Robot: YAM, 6 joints.
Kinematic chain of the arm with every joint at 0, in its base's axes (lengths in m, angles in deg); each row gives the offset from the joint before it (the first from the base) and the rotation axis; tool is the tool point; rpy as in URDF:
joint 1: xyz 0 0 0.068 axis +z
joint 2: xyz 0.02 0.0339 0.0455 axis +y
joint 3: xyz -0.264 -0.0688 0 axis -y
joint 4: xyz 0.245 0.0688 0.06 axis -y
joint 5: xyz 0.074 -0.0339 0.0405 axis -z
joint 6: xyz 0.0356 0 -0.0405 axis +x
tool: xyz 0 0 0 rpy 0 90 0
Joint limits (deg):
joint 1: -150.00..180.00
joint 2: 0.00..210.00
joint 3: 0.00..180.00
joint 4: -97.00..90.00
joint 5: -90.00..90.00
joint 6: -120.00..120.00
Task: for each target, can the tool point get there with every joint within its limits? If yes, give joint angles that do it. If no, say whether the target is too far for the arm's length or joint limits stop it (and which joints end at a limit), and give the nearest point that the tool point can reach.
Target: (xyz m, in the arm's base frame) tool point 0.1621 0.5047 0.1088
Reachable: yes | joints 74.97 144.37 113.01 -25.12 46.20 -93.85
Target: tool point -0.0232 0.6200 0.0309
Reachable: yes | joints 95.03 183.87 161.71 4.30 61.35 -49.80
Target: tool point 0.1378 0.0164 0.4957
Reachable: yes | joints -1.24 65.80 107.01 -80.07 -33.03 83.03
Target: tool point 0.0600 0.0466 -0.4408
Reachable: no: joint limits stop it (at a limit: joint 2) | nearest point 0.0882 0.0685 -0.3534 | short by 0.094 m
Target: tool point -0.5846 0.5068 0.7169
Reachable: no: too far | nearest point -0.3843 0.3331 0.5046 | short by 0.340 m
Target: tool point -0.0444 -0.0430 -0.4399
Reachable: no: joint limits stop it (at a limit: joint 2) | nearest point -0.0733 -0.0709 -0.3493 | short by 0.099 m
